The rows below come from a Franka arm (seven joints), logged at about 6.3 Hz.
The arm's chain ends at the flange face. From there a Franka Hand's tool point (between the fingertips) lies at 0.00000 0.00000 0.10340 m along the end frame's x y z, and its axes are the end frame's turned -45 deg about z.
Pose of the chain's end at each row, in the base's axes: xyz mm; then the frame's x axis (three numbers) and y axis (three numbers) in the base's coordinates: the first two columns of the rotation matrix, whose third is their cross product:
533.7, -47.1, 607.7, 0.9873, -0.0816, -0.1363, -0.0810, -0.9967, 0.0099
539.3, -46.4, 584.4, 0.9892, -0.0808, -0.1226, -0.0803, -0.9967, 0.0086
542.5, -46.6, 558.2, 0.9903, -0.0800, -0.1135, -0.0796, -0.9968, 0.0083
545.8, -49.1, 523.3, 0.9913, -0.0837, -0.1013, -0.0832, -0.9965, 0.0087
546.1, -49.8, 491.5, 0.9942, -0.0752, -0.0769, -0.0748, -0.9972, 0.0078
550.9, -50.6, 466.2, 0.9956, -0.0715, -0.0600, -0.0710, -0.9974, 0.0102
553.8, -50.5, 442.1, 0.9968, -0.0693, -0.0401, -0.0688, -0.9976, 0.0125
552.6, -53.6, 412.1, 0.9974, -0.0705, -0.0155, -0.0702, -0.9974, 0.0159
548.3, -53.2, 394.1, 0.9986, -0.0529, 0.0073, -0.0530, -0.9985, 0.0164
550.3, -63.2, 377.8, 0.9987, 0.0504, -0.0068, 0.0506, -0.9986, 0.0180
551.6, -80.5, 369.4, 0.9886, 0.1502, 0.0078, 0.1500, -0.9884, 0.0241
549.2, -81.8, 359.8, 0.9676, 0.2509, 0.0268, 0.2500, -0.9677, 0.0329
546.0, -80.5, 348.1, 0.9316, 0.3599, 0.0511, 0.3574, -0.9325, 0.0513
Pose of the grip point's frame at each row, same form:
519.6, -47.0, 505.3, 0.7554, 0.6471, -0.1034, 0.6409, -0.7625, -0.0894
526.6, -46.3, 481.8, 0.7563, 0.6476, -0.0928, 0.6427, -0.7619, -0.0806
530.7, -46.5, 455.5, 0.7565, 0.6483, -0.0861, 0.6440, -0.7614, -0.0744
535.3, -49.1, 420.4, 0.7598, 0.6454, -0.0778, 0.6421, -0.7638, -0.0655
538.1, -50.0, 388.4, 0.7559, 0.6520, -0.0599, 0.6501, -0.7583, -0.0489
544.6, -51.2, 363.0, 0.7542, 0.6547, -0.0496, 0.6538, -0.7558, -0.0352
549.6, -51.5, 338.8, 0.7535, 0.6564, -0.0372, 0.6562, -0.7544, -0.0195
550.9, -55.1, 308.7, 0.7549, 0.6554, -0.0222, 0.6556, -0.7551, 0.0003
549.0, -54.9, 290.7, 0.7436, 0.6686, -0.0064, 0.6686, -0.7435, 0.0168
549.7, -65.1, 274.4, 0.6704, 0.7418, -0.0175, 0.7420, -0.6705, 0.0079
552.8, -82.8, 266.0, 0.5930, 0.8051, -0.0115, 0.8051, -0.5927, 0.0226
552.7, -84.4, 256.5, 0.5074, 0.8617, -0.0043, 0.8610, -0.5069, 0.0422
552.8, -83.6, 245.0, 0.4060, 0.9139, -0.0001, 0.9115, -0.4049, 0.0724

